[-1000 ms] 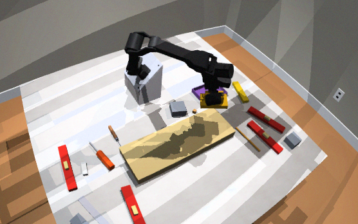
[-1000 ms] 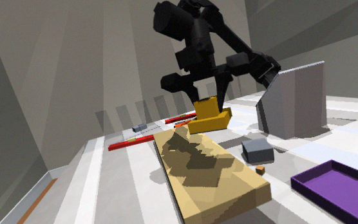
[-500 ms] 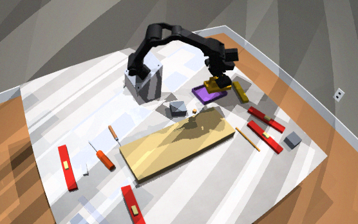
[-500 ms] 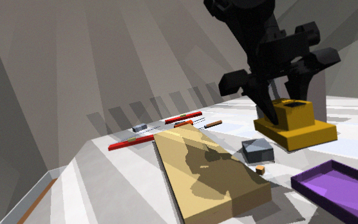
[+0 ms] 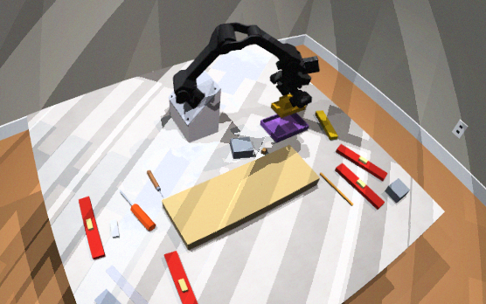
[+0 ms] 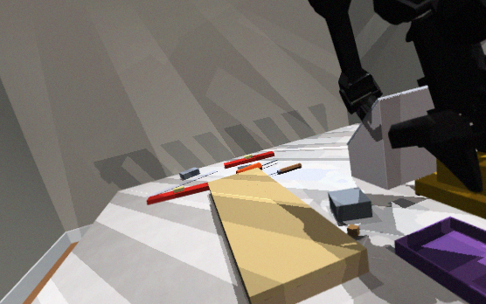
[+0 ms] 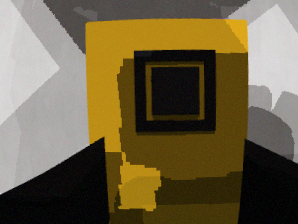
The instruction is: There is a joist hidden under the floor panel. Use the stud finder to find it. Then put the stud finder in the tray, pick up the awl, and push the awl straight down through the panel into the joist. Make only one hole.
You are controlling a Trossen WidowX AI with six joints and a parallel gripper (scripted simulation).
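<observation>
Now: the purple tray 110 mm below my gripper tip. Round my gripper tip: yellow stud finder 10 mm to the left, 20 mm above; small brown cube 70 mm ahead, 170 mm to the right, 120 mm below; yellow bar 90 mm ahead, 160 mm to the left, 120 mm below.
</observation>
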